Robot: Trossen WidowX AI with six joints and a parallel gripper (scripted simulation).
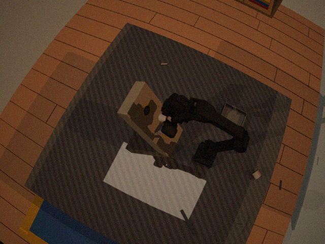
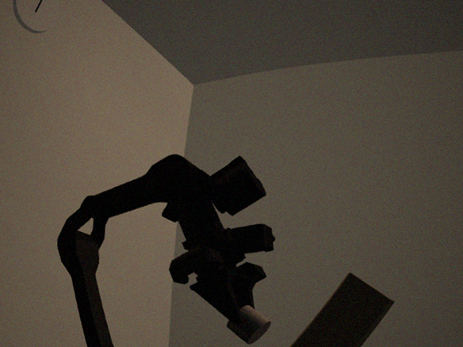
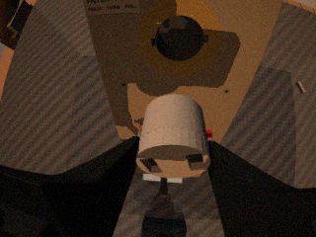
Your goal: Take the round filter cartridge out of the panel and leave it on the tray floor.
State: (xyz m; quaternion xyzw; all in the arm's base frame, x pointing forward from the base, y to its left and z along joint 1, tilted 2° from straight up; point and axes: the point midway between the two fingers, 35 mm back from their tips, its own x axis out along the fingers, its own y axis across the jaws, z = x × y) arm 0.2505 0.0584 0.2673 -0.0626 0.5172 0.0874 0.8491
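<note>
Right now my gripper tip is 350 mm to the left of the grey tray, 280 mm above it and 270 mm past it. From my gripper tip the other things lie so: grey flap: 120 mm below, 10 mm ahead; then tan service panel: 100 mm below, 60 mm ahead, 10 mm to the left; then round cartridge: right at my gripper tip.
</note>
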